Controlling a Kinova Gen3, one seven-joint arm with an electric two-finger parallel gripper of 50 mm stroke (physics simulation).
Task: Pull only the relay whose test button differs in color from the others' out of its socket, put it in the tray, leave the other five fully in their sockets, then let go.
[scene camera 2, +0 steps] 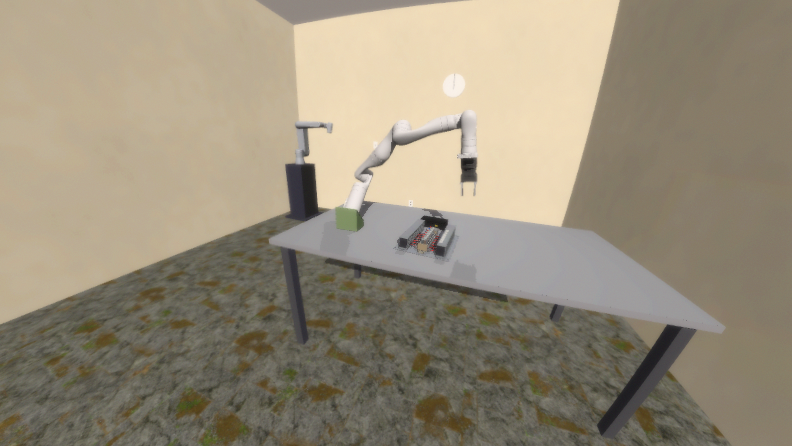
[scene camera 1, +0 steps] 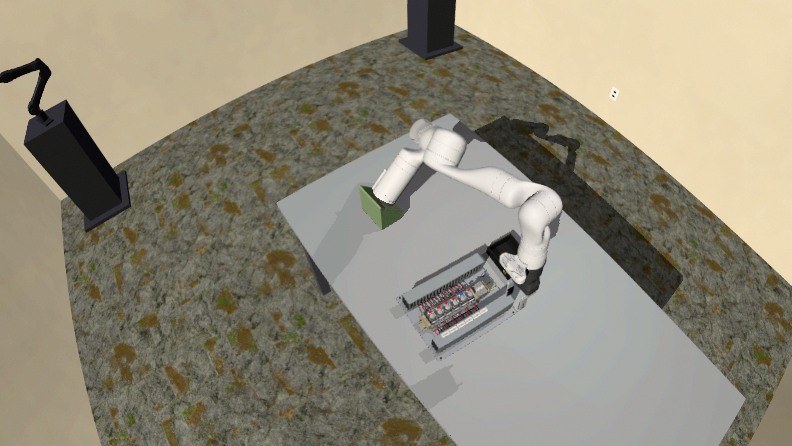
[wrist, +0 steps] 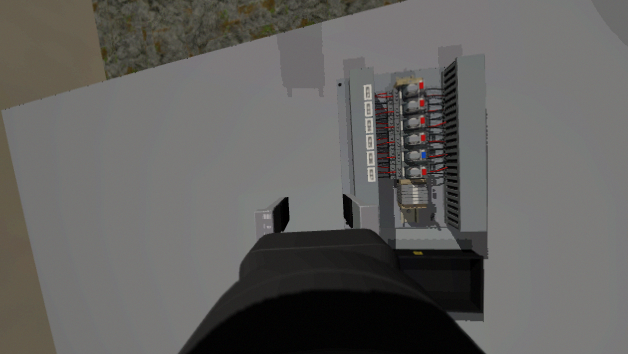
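Seen in the pictures: gripper, fingertip midpoint: [scene camera 2: 468, 195] [scene camera 1: 515, 300] [wrist: 316, 207]; arm's base at its link origin: [scene camera 2: 350, 214] [scene camera 1: 382, 198].
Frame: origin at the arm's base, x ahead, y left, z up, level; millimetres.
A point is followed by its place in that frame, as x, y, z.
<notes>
The relay with the blue test button [wrist: 415, 155] @[478, 4, -10] [scene camera 1: 463, 295] @[473, 7, -10] sits in the row of relays, second from the tray end in the wrist view. The other five, such as the neighbouring relay [wrist: 414, 138] @[477, -26, -10], have red buttons and stand in line in their sockets. The black tray [wrist: 445, 285] @[416, 282, -75] [scene camera 1: 500, 247] @[377, 265, -75] [scene camera 2: 435, 222] @[449, 306, -75] lies past the panel's end, looks empty where visible, and is partly hidden by the gripper body in the wrist view. My gripper [wrist: 316, 207] @[633, 41, 180] [scene camera 2: 468, 192] @[633, 41, 180] [scene camera 1: 515, 296] @[633, 41, 180] is open and empty, high above the table, to the left of the relay row in the wrist view.
A labelled grey duct [wrist: 364, 192] @[570, 62, -15] and a slotted duct [wrist: 472, 150] @[384, 6, -15] flank the relays, with red and black wires between. Terminal blocks [wrist: 414, 194] @[478, 76, -32] stand between the relay row and the tray. The green arm base [scene camera 1: 376, 210] @[45, -54, 16] [scene camera 2: 348, 219] @[20, -56, -12] stands on the table [scene camera 1: 609, 332] @[901, 381, -78] [scene camera 2: 526, 254] @[956, 58, -78].
</notes>
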